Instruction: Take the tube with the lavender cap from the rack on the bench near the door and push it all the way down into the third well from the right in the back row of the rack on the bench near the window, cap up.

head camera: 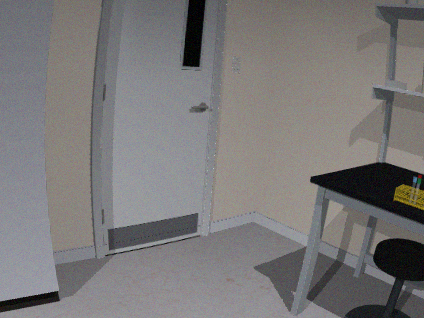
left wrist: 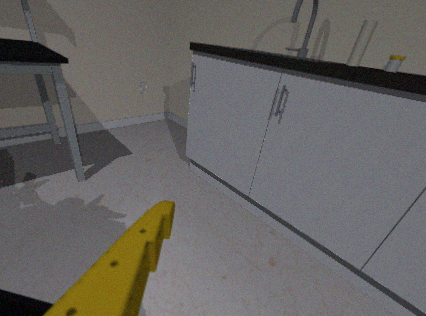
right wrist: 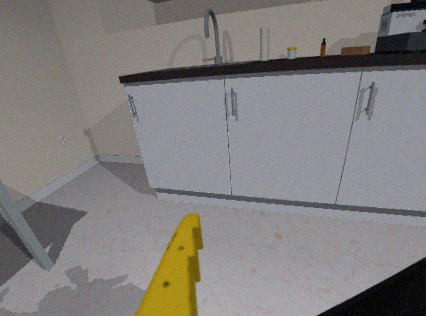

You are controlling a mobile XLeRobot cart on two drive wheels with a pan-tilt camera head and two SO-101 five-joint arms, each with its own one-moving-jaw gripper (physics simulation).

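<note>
A yellow tube rack [head camera: 407,196] stands on the black-topped bench [head camera: 357,181] near the door [head camera: 155,125], cut off by the right edge of the head view. Tubes [head camera: 416,186] with blue, red and green caps stand in it; a lavender cap cannot be made out. The bench near the window and its rack do not show in the head view. My left gripper [left wrist: 161,216] is fully open, one notched yellow jaw showing above the floor. My right gripper [right wrist: 191,227] is also fully open, one notched jaw showing. Both are far from the rack and hold nothing.
A black stool [head camera: 402,257] stands at the bench's front. A tall pale cabinet [head camera: 22,150] fills the head view's left side. White base cabinets [left wrist: 310,130] [right wrist: 280,135] with a dark counter stand ahead of the wrists. A table leg [left wrist: 70,125] [right wrist: 22,232] shows at the left.
</note>
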